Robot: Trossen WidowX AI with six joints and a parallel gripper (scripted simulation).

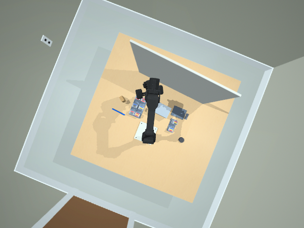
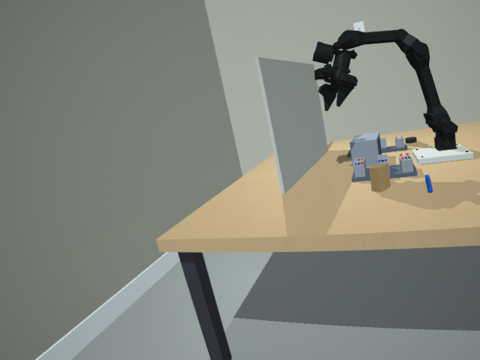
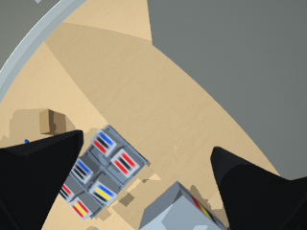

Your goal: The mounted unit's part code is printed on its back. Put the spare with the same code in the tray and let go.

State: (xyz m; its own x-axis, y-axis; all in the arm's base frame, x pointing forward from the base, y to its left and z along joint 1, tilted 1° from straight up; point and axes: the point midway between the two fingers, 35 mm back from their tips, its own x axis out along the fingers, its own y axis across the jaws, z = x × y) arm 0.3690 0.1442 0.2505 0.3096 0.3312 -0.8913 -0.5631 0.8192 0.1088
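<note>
My gripper tip is now 33 cm to the left of the grey spare, 20 cm above it and 15 cm past it. From my gripper tip the other things lie so: blue pen (26 cm behind, 24 cm below, 21 cm to the left); then mounted unit (19 cm below, 15 cm to the right, 9 cm behind); then tall white panel (18 cm to the right, 15 cm ahead, 2 cm below).
</note>
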